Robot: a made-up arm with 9 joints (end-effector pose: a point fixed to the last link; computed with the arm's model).
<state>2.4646 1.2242 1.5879 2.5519 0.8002 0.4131 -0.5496 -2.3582 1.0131</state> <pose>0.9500 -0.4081 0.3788 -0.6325 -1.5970 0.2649</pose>
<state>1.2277 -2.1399 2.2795 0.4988 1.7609 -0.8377 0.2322 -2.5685 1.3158</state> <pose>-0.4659 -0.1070 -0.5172 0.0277 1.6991 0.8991</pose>
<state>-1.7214 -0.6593 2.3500 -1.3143 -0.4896 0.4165 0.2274 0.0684 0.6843</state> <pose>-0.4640 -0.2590 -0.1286 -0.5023 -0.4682 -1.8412</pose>
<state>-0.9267 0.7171 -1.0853 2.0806 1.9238 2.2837 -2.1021 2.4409 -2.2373</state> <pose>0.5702 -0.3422 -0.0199 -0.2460 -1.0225 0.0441</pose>
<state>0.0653 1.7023 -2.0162 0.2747 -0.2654 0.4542 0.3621 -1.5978 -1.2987</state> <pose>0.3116 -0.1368 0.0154 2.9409 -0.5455 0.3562</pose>
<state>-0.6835 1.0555 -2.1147 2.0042 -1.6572 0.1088 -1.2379 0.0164 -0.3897</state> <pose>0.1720 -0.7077 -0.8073 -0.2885 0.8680 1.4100</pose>
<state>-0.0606 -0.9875 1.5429 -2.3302 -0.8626 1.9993 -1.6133 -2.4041 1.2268</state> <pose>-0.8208 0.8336 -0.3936 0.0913 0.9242 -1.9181</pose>
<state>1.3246 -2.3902 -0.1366 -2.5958 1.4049 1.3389 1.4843 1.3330 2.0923</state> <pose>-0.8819 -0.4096 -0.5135 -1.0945 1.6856 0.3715</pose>
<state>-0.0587 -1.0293 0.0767 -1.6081 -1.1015 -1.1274 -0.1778 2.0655 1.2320</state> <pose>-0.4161 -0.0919 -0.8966 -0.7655 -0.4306 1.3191</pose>
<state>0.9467 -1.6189 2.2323 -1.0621 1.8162 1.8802 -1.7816 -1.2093 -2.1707</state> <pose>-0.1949 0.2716 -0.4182 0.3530 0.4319 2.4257</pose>
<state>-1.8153 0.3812 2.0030 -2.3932 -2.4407 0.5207 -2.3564 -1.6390 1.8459</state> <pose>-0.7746 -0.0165 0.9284 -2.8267 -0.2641 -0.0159</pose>
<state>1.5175 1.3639 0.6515 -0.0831 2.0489 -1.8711 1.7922 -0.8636 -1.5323</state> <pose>-0.0472 -0.2008 0.2475 1.5945 1.1996 1.9136</pose>
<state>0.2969 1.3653 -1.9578 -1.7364 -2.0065 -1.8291 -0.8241 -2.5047 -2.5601</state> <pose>0.4503 -0.8433 -0.5854 -1.1619 1.0314 2.6330</pose>
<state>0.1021 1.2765 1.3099 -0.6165 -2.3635 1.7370 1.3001 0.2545 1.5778</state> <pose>0.5693 -0.4477 -0.5802 -0.4339 -0.3060 0.6069</pose>
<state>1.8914 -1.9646 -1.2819 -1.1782 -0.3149 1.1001 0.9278 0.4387 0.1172</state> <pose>-0.1333 0.1397 0.0933 -1.7216 -2.3467 0.2751</pose>
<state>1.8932 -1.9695 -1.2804 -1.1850 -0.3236 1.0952 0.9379 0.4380 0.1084</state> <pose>-0.1353 0.1378 0.0861 -1.7126 -2.3548 0.2704</pose>
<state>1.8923 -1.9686 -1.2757 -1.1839 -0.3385 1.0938 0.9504 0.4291 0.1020</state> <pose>-0.1425 0.1338 0.0769 -1.7039 -2.3799 0.2480</pose>
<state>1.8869 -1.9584 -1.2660 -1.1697 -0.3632 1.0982 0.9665 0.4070 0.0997</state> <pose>-0.1581 0.1268 0.0639 -1.6966 -2.4314 0.1965</pose>
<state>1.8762 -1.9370 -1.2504 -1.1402 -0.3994 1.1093 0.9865 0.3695 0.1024</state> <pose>-0.1827 0.1166 0.0450 -1.6924 -2.5116 0.1073</pose>
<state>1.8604 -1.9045 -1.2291 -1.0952 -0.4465 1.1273 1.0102 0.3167 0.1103</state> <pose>-0.2147 0.1039 0.0176 -1.6944 -2.6156 -0.0243</pose>
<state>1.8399 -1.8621 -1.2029 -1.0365 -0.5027 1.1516 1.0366 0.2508 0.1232</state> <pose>-0.2506 0.0908 -0.0209 1.6155 2.5869 0.1902</pose>
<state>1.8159 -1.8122 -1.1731 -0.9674 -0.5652 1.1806 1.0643 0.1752 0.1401</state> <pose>-0.2848 0.0805 -0.0712 1.5095 2.4795 0.3658</pose>
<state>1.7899 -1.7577 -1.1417 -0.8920 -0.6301 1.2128 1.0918 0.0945 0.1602</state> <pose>-0.3115 0.0766 -0.1311 1.4145 2.3388 0.5359</pose>
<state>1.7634 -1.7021 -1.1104 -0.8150 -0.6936 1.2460 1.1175 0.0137 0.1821</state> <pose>-0.3268 0.0815 -0.1952 1.3376 2.1756 0.6871</pose>
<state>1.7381 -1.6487 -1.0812 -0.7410 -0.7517 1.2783 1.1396 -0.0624 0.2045</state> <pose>-0.3297 0.0950 -0.2559 1.2819 2.0055 0.8100</pose>
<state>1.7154 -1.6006 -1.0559 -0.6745 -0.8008 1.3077 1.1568 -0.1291 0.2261</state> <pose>-0.3230 0.1141 -0.3067 1.2464 1.8462 0.9016</pose>
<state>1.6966 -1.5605 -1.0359 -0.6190 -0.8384 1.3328 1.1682 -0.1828 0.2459</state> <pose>-0.3120 0.1340 -0.3439 1.2269 1.7125 0.9632</pose>
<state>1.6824 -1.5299 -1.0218 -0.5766 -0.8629 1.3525 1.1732 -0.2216 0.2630</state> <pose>-0.3019 0.1502 -0.3672 1.2193 1.6144 0.9993</pose>
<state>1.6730 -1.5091 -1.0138 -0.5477 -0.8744 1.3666 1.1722 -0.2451 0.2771</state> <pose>-0.2966 0.1601 -0.3782 1.2192 1.5552 1.0160</pose>
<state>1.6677 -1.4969 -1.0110 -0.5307 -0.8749 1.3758 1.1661 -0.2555 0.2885</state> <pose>-0.2969 0.1636 -0.3797 1.2235 1.5306 1.0191</pose>
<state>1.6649 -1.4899 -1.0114 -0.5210 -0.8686 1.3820 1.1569 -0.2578 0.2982</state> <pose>-0.3011 0.1628 -0.3755 1.2300 1.5275 1.0149</pose>
